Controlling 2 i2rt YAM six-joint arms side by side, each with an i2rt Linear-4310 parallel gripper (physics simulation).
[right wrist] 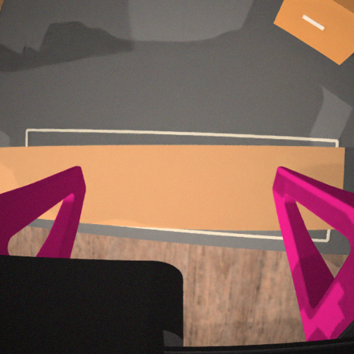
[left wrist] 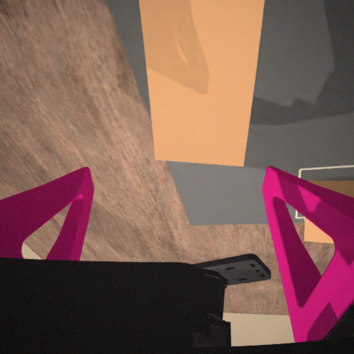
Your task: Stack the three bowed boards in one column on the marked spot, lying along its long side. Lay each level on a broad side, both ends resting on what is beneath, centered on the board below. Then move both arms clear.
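Observation:
One bowed board (right wrist: 180, 200) lies broad side up over the white-outlined marked spot (right wrist: 60, 130) (left wrist: 327, 168), along its long side; it runs out of the right wrist view on the left. How many layers it has cannot be told. Its end seems to show at the right in the left wrist view (left wrist: 315, 232). Another board (left wrist: 200, 120) lies broad face up, partly in shadow. An orange piece (right wrist: 320, 30) with a short white strip, perhaps the third board, shows at the upper right. My left gripper (left wrist: 177, 177) is open near the second board's near end. My right gripper (right wrist: 178, 177) is open above the board on the outline.
The boards lie over a dark grey mat (left wrist: 220, 200) (right wrist: 175, 90) on a wooden table (left wrist: 60, 100) (right wrist: 240, 280). A black flat part with holes (left wrist: 245, 268) is near the table's front, close to a beige strip (left wrist: 257, 327). Shadows fall across the mat.

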